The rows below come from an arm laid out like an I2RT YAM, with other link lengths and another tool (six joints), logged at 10 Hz.
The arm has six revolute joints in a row. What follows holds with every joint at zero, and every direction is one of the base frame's. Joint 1 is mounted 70.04 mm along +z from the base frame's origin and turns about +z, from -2.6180 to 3.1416 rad. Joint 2 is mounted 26.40 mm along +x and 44.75 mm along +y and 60.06 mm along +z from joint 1 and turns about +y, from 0.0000 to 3.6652 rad. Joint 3 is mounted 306.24 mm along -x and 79.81 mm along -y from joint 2 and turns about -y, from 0.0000 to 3.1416 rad. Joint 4 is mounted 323.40 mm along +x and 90.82 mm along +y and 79.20 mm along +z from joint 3 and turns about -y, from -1.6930 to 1.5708 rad. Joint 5 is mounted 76.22 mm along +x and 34.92 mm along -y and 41.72 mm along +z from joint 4 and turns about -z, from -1.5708 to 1.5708 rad. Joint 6 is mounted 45.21 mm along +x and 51.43 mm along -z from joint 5 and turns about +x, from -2.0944 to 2.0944 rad. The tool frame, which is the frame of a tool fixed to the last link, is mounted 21.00 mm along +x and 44.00 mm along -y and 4.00 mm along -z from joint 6; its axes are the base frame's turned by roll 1.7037, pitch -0.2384 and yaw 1.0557 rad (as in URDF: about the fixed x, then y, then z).
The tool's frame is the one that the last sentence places.
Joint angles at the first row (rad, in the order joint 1, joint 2, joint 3, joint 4, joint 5, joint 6):
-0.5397, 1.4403, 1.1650, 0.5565, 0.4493, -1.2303
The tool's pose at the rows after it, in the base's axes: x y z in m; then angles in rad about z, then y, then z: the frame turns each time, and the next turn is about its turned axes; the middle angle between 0 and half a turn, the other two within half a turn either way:
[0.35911 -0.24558 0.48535 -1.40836 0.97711 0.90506]
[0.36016 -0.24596 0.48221 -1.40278 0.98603 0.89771]
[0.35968 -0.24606 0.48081 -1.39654 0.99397 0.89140]
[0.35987 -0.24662 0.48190 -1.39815 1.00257 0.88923]
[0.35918 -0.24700 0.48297 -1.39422 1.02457 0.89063]
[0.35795 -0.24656 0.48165 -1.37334 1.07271 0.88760]
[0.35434 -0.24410 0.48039 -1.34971 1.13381 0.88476]
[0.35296 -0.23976 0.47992 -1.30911 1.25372 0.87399]
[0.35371 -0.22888 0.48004 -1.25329 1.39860 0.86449]
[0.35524 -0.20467 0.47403 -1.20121 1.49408 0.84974]
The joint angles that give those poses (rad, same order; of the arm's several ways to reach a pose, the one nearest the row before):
-0.5430, 1.4420, 1.1639, 0.5551, 0.4510, -1.2287
-0.5422, 1.4435, 1.1601, 0.5485, 0.4510, -1.2255
-0.5430, 1.4399, 1.1566, 0.5376, 0.4483, -1.2218
-0.5430, 1.4400, 1.1637, 0.5215, 0.4523, -1.2168
-0.5430, 1.4347, 1.1714, 0.4861, 0.4518, -1.1969
-0.5416, 1.4210, 1.1766, 0.4155, 0.4409, -1.1559
-0.5385, 1.3968, 1.1792, 0.3243, 0.4277, -1.1060
-0.5272, 1.3745, 1.2134, 0.1413, 0.4059, -1.0188
-0.5009, 1.3578, 1.2662, -0.0761, 0.3700, -0.9206
-0.4436, 1.3300, 1.2705, -0.2090, 0.3651, -0.8616

